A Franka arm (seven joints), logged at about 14 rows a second.
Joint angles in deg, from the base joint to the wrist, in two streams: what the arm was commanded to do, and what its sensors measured. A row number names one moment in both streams.
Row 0, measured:
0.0 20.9 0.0 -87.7 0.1 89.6 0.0
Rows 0 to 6, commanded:
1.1 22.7 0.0 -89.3 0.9 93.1 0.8
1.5 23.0 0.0 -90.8 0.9 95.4 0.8
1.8 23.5 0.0 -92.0 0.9 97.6 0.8
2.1 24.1 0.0 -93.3 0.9 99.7 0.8
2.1 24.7 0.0 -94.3 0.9 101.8 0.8
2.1 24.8 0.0 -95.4 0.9 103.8 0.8
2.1 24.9 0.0 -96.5 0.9 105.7 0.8
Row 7, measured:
2.0 25.7 0.0 -93.8 0.1 102.5 0.1
